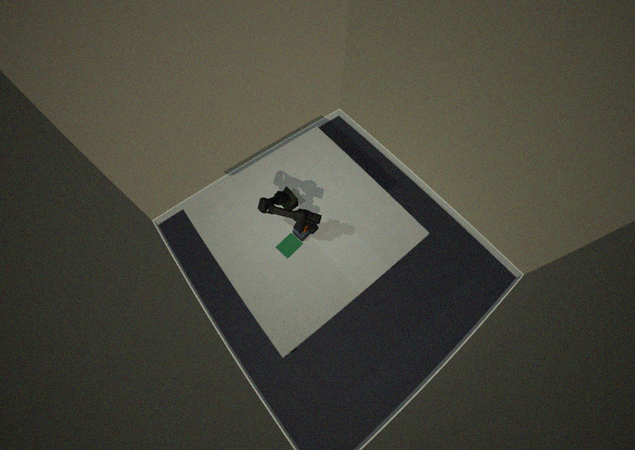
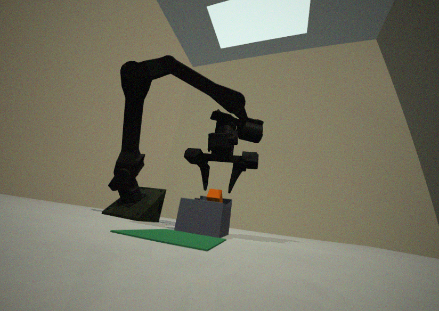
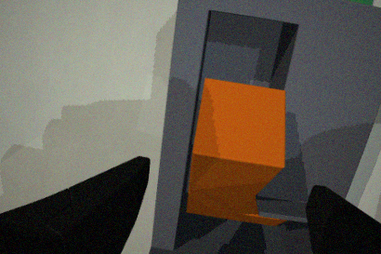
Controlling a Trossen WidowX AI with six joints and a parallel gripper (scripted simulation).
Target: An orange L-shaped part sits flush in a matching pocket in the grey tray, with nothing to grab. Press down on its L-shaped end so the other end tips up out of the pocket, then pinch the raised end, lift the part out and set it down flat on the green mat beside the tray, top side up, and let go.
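My gripper tip is 5 cm above the orange L-shaped part, 3 cm to the right of it and 2 cm past it. The rest, counted from my gripper tip: green mat (15 cm to the right, 11 cm below, 2 cm ahead).
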